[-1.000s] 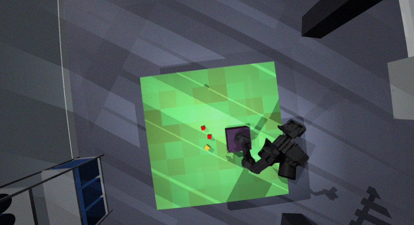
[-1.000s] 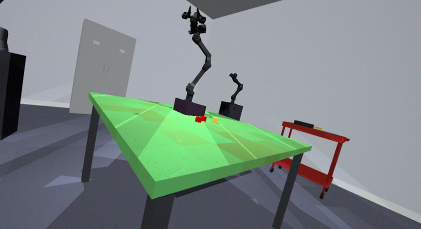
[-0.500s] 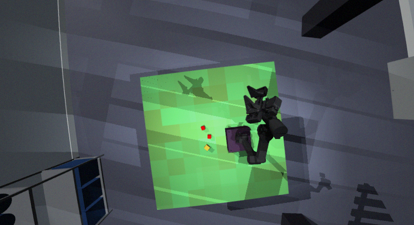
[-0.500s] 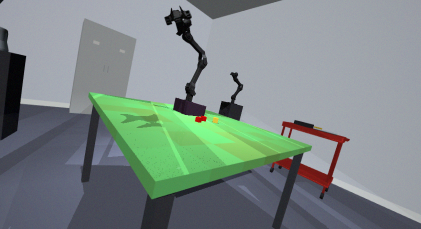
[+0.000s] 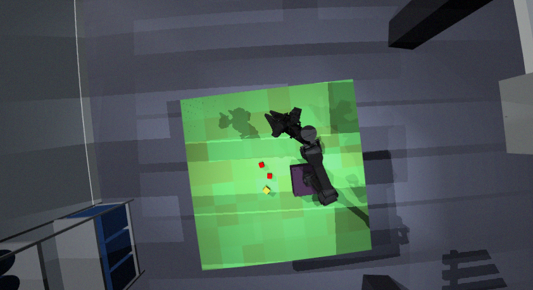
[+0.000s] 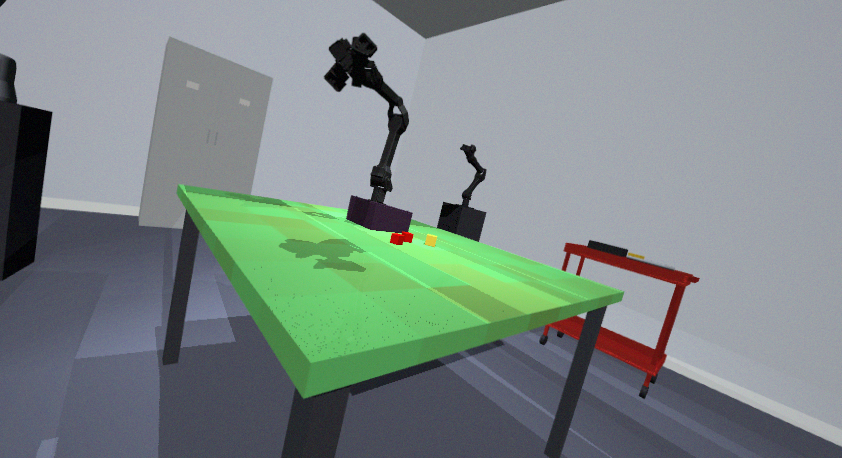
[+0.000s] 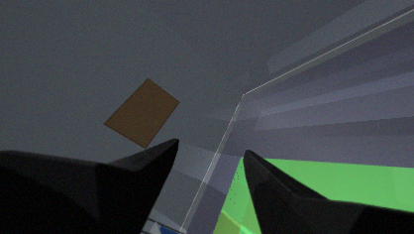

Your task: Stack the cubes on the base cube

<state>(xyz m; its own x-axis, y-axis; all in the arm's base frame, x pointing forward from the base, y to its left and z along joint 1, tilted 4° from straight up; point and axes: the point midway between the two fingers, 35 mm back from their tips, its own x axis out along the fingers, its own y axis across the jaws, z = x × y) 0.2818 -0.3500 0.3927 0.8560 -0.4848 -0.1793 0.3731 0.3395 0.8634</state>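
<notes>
My gripper tip is now 51 cm above the yellow base cube, 48 cm to the right of it and 3 cm past it.
</notes>
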